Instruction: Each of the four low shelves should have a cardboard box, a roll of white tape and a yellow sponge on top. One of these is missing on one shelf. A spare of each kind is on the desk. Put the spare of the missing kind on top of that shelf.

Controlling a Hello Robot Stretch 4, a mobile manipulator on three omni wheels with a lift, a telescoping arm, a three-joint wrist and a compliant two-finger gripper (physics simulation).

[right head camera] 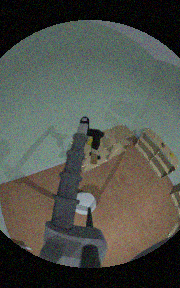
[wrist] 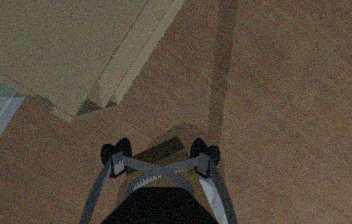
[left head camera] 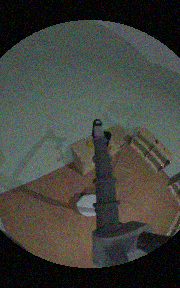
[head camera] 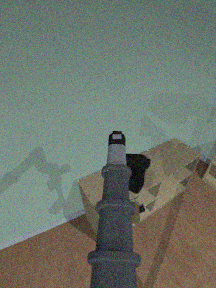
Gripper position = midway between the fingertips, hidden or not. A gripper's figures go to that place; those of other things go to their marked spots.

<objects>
My gripper [wrist: 161, 150]: 26 cm from the lens. A brown cardboard box [wrist: 171, 151] is 21 cm from the lens.
</objects>
